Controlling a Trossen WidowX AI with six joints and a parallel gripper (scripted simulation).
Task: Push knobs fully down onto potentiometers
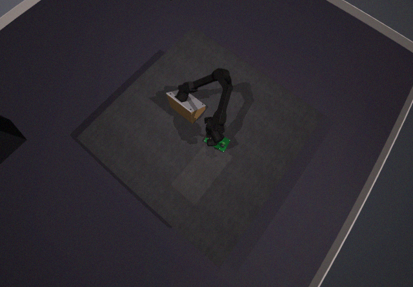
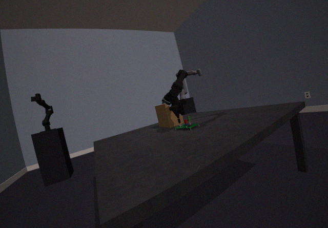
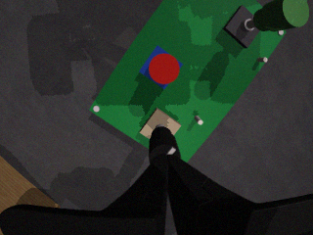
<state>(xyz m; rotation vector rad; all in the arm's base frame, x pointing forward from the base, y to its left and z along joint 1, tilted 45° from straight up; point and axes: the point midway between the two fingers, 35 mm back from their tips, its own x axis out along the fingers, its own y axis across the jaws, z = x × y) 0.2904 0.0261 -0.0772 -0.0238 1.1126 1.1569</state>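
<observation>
The green knob is 11 cm ahead of my gripper tip, 2 cm to the left of it and 1 cm below it. Also, from my gripper tip: potentiometer with knob: 10 cm ahead, 2 cm to the left, 3 cm below.
</observation>
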